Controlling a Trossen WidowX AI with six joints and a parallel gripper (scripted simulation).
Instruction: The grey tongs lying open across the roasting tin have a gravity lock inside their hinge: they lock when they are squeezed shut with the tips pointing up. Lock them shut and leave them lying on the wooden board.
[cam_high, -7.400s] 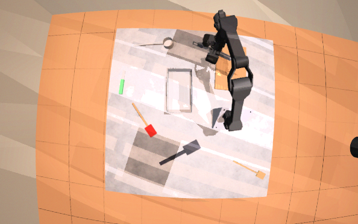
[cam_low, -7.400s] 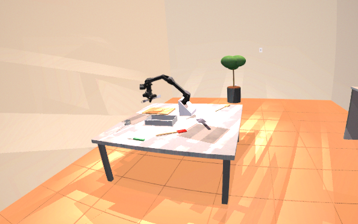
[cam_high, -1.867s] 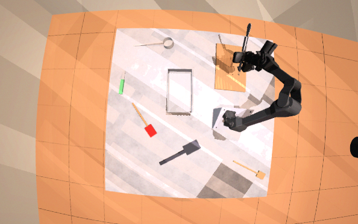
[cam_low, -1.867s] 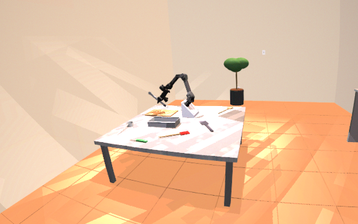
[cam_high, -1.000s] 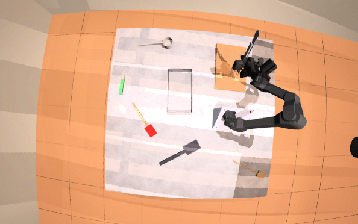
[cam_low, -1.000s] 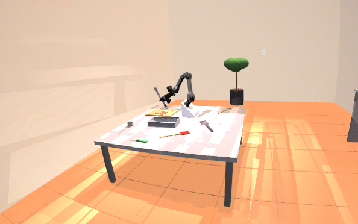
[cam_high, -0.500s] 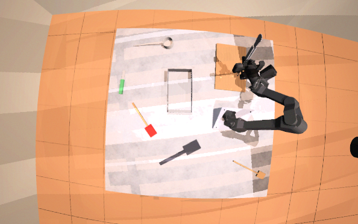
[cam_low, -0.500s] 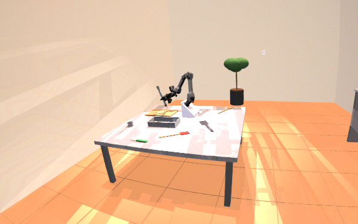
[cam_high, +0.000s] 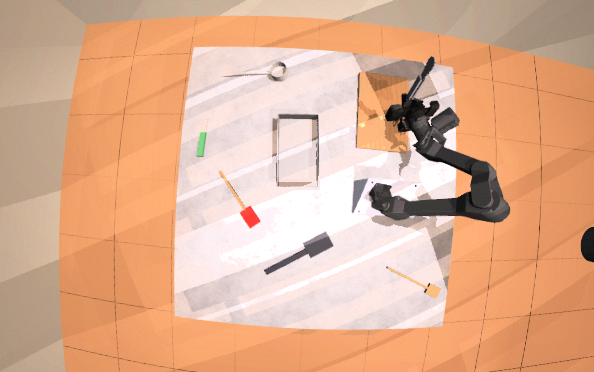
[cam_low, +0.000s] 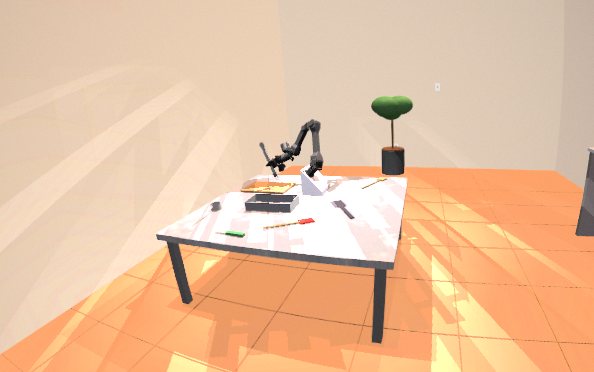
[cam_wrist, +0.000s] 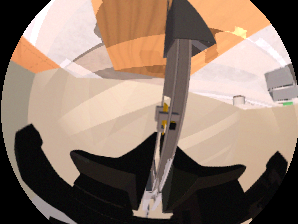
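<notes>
My gripper tip is now 17 cm above the wooden board. The rest, counted from my gripper tip: grey roasting tin 35 cm ahead, 26 cm to the left, 15 cm below; then red spatula 55 cm ahead, 52 cm to the left, 17 cm below; then dark spatula 26 cm ahead, 69 cm to the left, 17 cm below.
</notes>
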